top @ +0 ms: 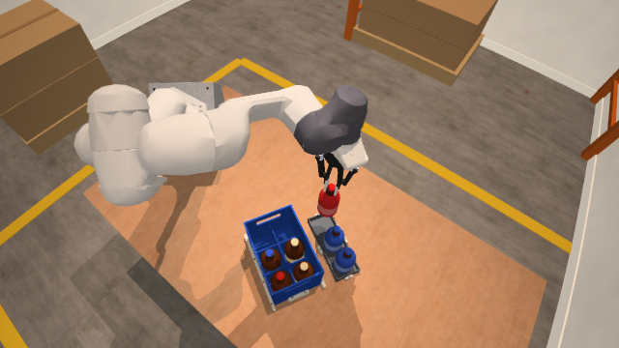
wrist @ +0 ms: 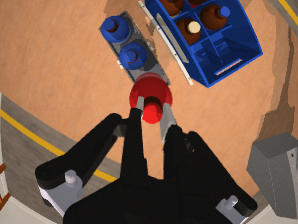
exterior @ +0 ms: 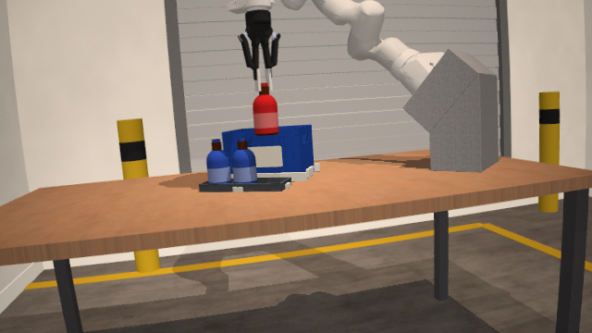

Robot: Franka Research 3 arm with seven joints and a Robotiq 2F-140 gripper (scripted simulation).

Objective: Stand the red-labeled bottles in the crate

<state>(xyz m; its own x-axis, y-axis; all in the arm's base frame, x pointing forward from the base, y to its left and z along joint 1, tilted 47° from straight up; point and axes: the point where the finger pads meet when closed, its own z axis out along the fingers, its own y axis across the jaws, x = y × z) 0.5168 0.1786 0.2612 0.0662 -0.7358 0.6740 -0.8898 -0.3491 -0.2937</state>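
Now: the red-labeled bottle 9 cm below my hand. From my hand the other things lie so: tray: 32 cm below, 7 cm ahead, 6 cm to the right; blue crate: 25 cm below, 21 cm to the right, 7 cm behind.
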